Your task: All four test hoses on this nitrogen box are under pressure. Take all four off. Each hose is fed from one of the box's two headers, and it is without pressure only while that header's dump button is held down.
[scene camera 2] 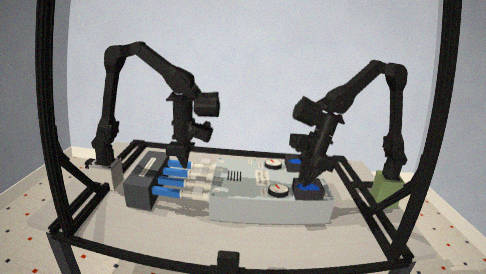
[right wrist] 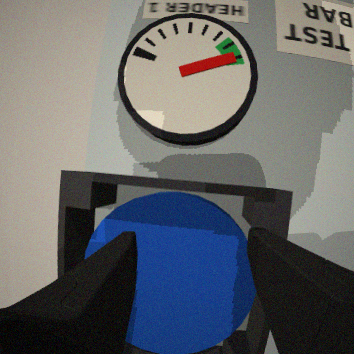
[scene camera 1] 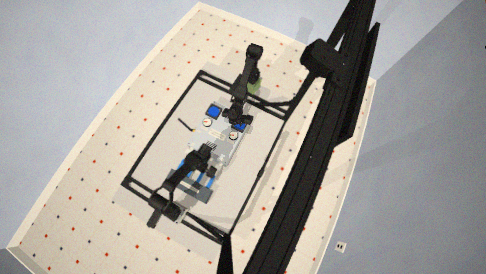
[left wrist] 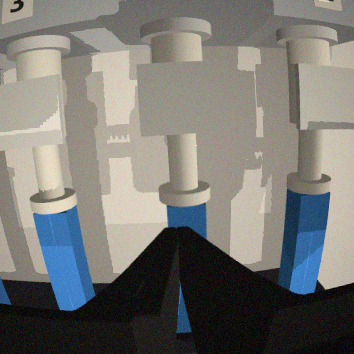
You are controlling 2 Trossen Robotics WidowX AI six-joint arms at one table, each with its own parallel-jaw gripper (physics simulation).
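Pixels of known places: left gripper, between the fingertips: (scene camera 2: 184,168) (left wrist: 176,238); right gripper, between the fingertips: (scene camera 2: 301,184) (right wrist: 192,241) (scene camera 1: 237,125); left arm's base, origin of its link: (scene camera 2: 105,161) (scene camera 1: 174,212); right arm's base, origin of its link: (scene camera 2: 390,176) (scene camera 1: 252,79).
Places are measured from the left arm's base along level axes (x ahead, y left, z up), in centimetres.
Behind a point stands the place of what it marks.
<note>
The grey nitrogen box (scene camera 1: 199,136) @[x 46.9, y 11.0, z 0.1 cm] (scene camera 2: 269,209) @[x 55.3, y -12.2, z -2.9 cm] lies on the table. Several blue hoses (scene camera 2: 171,181) @[x 26.4, y -3.1, z -1.9 cm] (scene camera 1: 199,176) @[x 25.4, y -1.8, z -1.5 cm] (left wrist: 61,256) @[x 27.6, y 4.7, z -1.5 cm] are plugged into its cream couplings (left wrist: 182,161) @[x 32.4, y -2.0, z -1.7 cm]. My left gripper (scene camera 2: 183,163) @[x 30.5, y -1.4, z 2.3 cm] (left wrist: 176,238) @[x 30.5, y -1.4, z 2.3 cm] is shut and empty. It points down over the middle hose (left wrist: 186,215) @[x 29.7, y -2.1, z -1.5 cm] of the left wrist view. My right gripper (scene camera 2: 305,182) @[x 64.0, y -6.7, z 2.5 cm] (right wrist: 192,241) @[x 64.0, y -6.7, z 2.5 cm] (scene camera 1: 238,120) @[x 64.0, y -6.7, z 2.5 cm] is open and straddles the blue Header 1 dump button (right wrist: 182,274) @[x 65.6, y -6.9, z 1.7 cm] (scene camera 2: 310,187) @[x 66.9, y -6.8, z 1.7 cm]. The Header 1 gauge (right wrist: 187,75) @[x 57.8, y -7.6, z 1.5 cm] (scene camera 2: 278,190) @[x 57.3, y -9.0, z 1.5 cm] has its red needle in the green mark.
A second blue dump button (scene camera 1: 213,111) @[x 65.7, y 11.7, z 1.7 cm] (scene camera 2: 294,161) @[x 64.7, y 12.8, z 1.7 cm] and gauge (scene camera 1: 207,122) @[x 57.1, y 11.1, z 1.5 cm] (scene camera 2: 272,163) @[x 56.9, y 10.2, z 1.5 cm] sit on the box's far side. The hoses run into a dark grey block (scene camera 2: 137,190) @[x 18.0, y -12.8, z -1.5 cm] (scene camera 1: 198,194) @[x 15.9, y -6.9, z 0.1 cm]. A black frame (scene camera 1: 160,128) @[x 40.3, y 39.5, z -6.2 cm] rings the work area. A green block (scene camera 1: 254,85) @[x 96.8, y -2.9, z 2.4 cm] stands by the right arm's base.
</note>
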